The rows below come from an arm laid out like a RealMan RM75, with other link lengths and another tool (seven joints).
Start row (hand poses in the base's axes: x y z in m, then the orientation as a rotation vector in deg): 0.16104, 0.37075, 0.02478, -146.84, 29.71, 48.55
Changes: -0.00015, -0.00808, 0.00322, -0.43, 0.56, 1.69; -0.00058, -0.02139, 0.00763, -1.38, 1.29, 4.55; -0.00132, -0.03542, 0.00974, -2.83, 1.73, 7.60; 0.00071, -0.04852, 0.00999, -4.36, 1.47, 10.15; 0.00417, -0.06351, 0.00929, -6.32, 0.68, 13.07; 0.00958, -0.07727, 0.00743, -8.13, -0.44, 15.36; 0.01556, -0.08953, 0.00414, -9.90, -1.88, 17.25; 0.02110, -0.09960, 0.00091, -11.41, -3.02, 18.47; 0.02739, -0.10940, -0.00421, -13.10, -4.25, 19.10; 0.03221, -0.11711, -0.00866, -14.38, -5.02, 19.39; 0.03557, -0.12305, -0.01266, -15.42, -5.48, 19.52; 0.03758, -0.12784, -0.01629, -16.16, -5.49, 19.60; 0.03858, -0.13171, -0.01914, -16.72, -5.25, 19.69; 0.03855, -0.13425, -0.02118, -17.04, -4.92, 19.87
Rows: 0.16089, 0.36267, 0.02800, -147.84, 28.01, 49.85; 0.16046, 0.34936, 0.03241, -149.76, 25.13, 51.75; 0.15972, 0.33533, 0.03452, -152.25, 22.12, 53.31; 0.16175, 0.32223, 0.03477, -154.79, 19.52, 53.74; 0.16521, 0.30724, 0.03407, -158.00, 16.40, 53.51; 0.17062, 0.29348, 0.03221, -160.88, 13.88, 52.58; 0.17660, 0.28122, 0.02892, -163.64, 11.72, 51.02; 0.18214, 0.27115, 0.02569, -165.81, 10.41, 49.65; 0.18843, 0.26135, 0.02057, -167.96, 9.97, 47.92; 0.19325, 0.25364, 0.01612, -169.48, 9.93, 46.76; 0.19661, 0.24770, 0.01212, -170.63, 10.11, 46.01; 0.19862, 0.24291, 0.00849, -171.37, 10.35, 45.93; 0.19962, 0.23904, 0.00564, -171.89, 10.57, 46.25; 0.19959, 0.23650, 0.00360, -172.18, 10.57, 46.76
